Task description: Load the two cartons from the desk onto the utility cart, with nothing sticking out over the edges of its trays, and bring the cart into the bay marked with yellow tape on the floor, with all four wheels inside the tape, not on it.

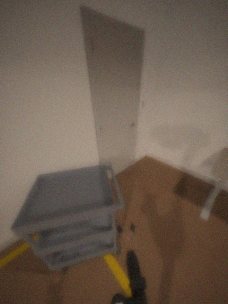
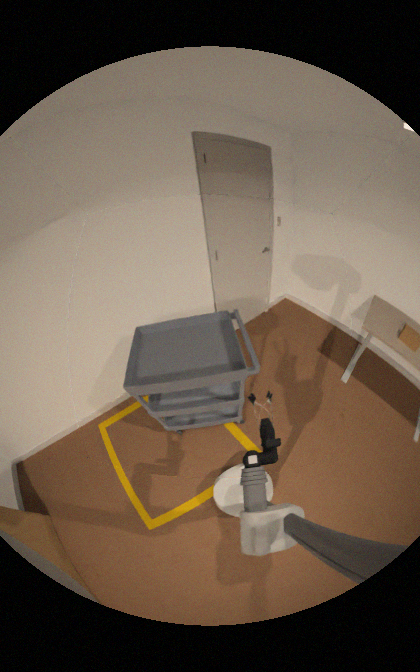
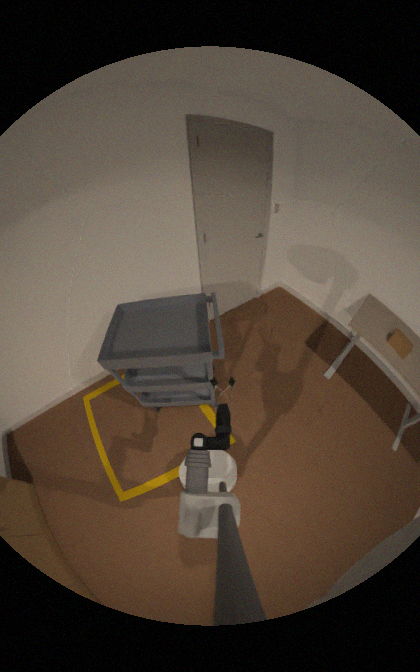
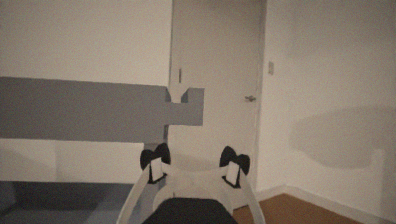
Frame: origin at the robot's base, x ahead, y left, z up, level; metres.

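Seen in the pictures: gripper, between the fingertips: [image 1: 125, 224] [image 4: 195, 157].
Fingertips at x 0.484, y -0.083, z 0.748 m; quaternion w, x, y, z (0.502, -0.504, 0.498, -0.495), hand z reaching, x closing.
A point is followed by its place in that frame.
A grey utility cart [image 1: 70, 195] @[x 0.739, y 0.314, z 0.767 m] [image 2: 185, 352] [image 3: 160, 330] [image 4: 80, 111] @[x 0.551, y 0.093, z 0.791 m] stands upright by the wall, its top tray empty. Its handle [image 2: 246, 345] [image 3: 218, 330] is on the right. It overlaps the far part of the yellow tape bay [image 1: 117, 272] @[x 0.450, y -0.015, z -0.026 m] [image 2: 151, 523] [image 3: 121, 495]; its near right corner is over the right tape line. Whether the far wheels are inside is hidden. My gripper [image 1: 126, 228] @[x 0.484, y -0.083, z 0.748 m] [image 2: 261, 398] [image 3: 222, 383] [image 4: 195, 157] @[x 0.484, y -0.083, z 0.748 m] is open and empty, beside the cart's right end, below the top tray. A brown carton [image 2: 410, 337] [image 3: 400, 343] lies on the desk [image 2: 385, 320] [image 3: 370, 316]. A second carton cannot be made out.
A white disc [image 2: 227, 492] [image 3: 222, 465] with a grey pole stands at the bay's near right corner, under my arm. A closed door [image 2: 237, 225] [image 3: 230, 200] is behind the cart. A tan surface [image 2: 25, 530] [image 3: 20, 510] shows at lower left.
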